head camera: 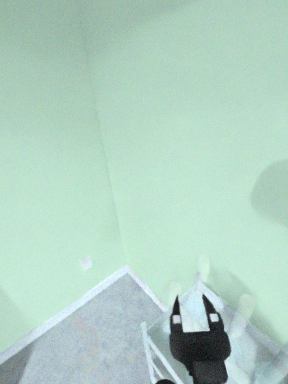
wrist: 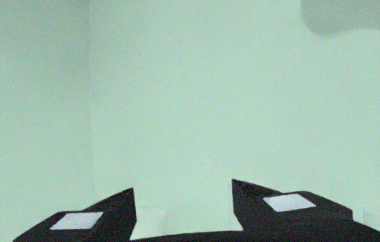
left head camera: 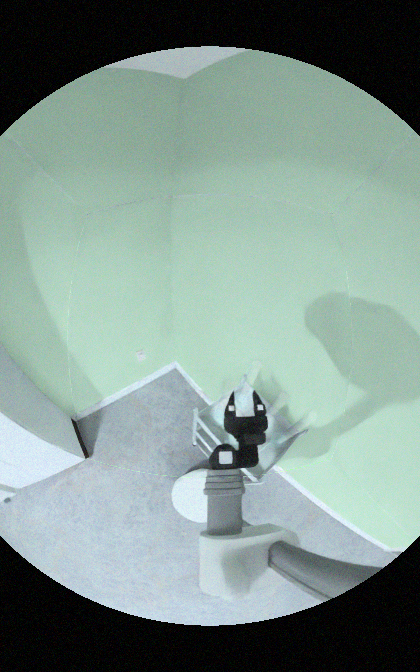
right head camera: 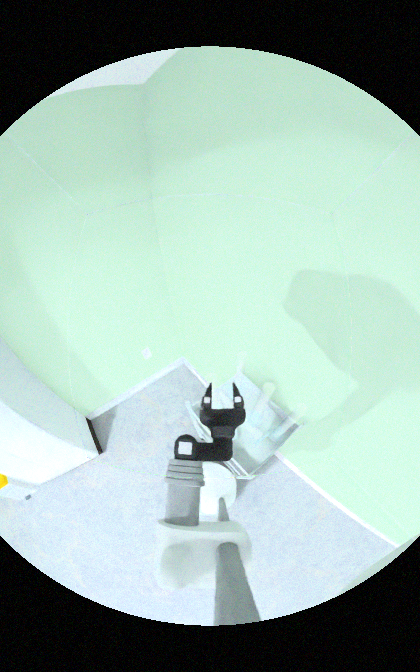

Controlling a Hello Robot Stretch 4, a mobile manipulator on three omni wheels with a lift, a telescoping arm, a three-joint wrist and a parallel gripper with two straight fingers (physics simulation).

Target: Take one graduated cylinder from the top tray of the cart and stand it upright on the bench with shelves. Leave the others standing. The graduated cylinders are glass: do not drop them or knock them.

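Places are measured from the robot's base along level axes (x left, y back, z up), in millimetres.
Where they show: gripper, fingertip midpoint: [head camera: 190, 295] [wrist: 183, 200] [left head camera: 242, 391]; robot's base at its link origin: [left head camera: 200, 494].
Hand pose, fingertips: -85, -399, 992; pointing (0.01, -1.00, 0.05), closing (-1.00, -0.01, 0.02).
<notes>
Each offset is from my fingertips to the centre of the thing, as dx, dy, dz. "spot": to the spot under its first point.
The pale cart [head camera: 145, 336] [left head camera: 195, 426] [right head camera: 244, 476] stands near the wall, partly hidden by my gripper and wrist. Several clear graduated cylinders stand on its top tray: one @[spot: -75, -121, -34] [head camera: 204, 266] [left head camera: 254, 370] at the far corner, another @[-163, +10, -190] [head camera: 244, 311] [right head camera: 267, 394] to the right of my fingers. My gripper [head camera: 190, 297] [left head camera: 244, 393] [right head camera: 222, 385] [wrist: 183, 200] is open, over the tray in the head views. In the wrist view, a faint cylinder top @[spot: +28, -22, -23] [wrist: 151, 221] shows low beside the left finger, another [wrist: 371, 219] at the right edge. Whether a cylinder stands between the fingers is unclear. The bench with shelves does not show.
Green walls [head camera: 190, 130] [wrist: 185, 100] meet in a corner behind the cart. A white cabinet [left head camera: 30, 445] [right head camera: 35, 440] stands at the left. A yellow object [right head camera: 3, 481] shows at the far left edge. A small wall plate @[+642, -623, -620] [head camera: 86, 263] is left of the corner.
</notes>
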